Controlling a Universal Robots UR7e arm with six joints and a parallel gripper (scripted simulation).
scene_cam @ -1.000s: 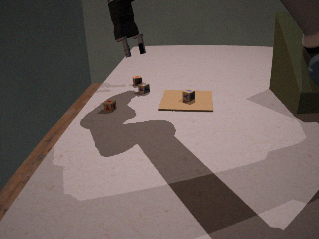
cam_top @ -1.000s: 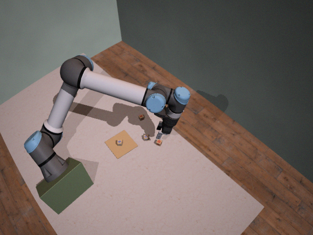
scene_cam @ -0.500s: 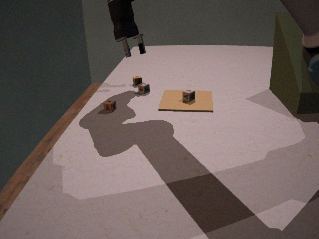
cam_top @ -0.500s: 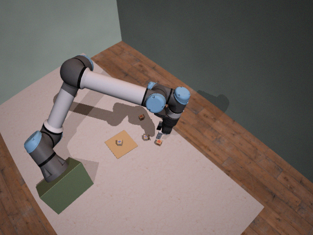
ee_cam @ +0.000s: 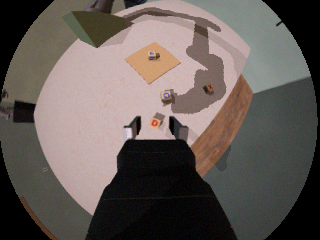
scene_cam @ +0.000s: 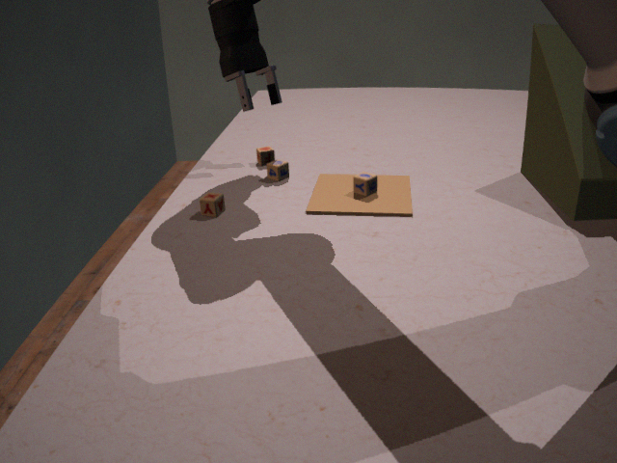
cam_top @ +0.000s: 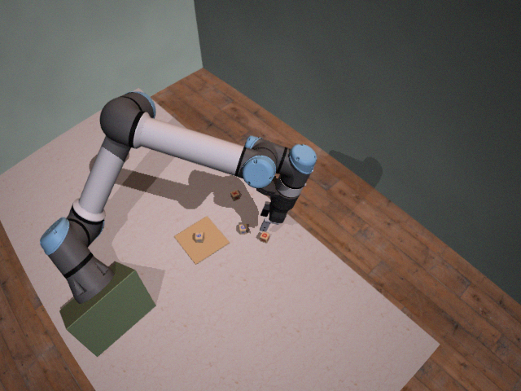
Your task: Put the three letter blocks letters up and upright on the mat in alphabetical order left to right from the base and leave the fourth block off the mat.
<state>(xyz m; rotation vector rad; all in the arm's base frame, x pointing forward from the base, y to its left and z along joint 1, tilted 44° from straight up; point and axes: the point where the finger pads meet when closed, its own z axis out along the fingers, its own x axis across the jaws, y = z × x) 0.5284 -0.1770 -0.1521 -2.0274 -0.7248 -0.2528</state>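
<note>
The tan mat is 14 cm behind my hand, 17 cm to the left of it and 11 cm below it.
</note>
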